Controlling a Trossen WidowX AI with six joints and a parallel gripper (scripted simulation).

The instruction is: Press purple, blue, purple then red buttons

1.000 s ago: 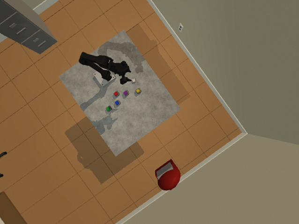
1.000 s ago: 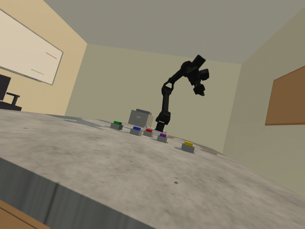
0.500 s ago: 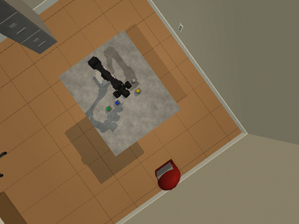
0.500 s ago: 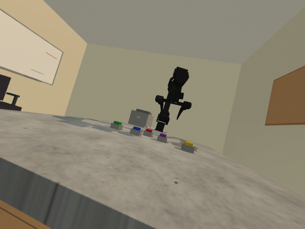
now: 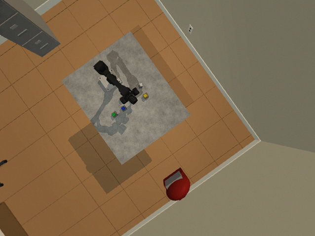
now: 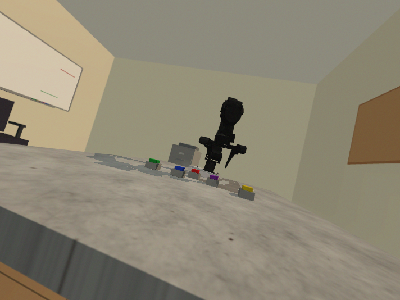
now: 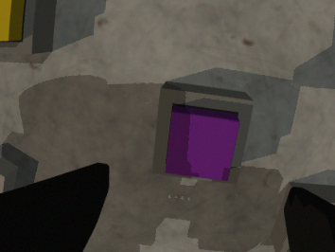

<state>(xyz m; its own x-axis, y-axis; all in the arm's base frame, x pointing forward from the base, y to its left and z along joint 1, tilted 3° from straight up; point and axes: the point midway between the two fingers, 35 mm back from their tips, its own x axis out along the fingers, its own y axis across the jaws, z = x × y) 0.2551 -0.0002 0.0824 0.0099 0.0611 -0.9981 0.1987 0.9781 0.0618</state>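
The purple button lies 50 mm below my gripper tip. Round my gripper tip: yellow button (110 mm to the left, 80 mm ahead, 50 mm below); then red button (80 mm to the right, 70 mm behind, 50 mm below); then blue button (140 mm to the right, 50 mm below).
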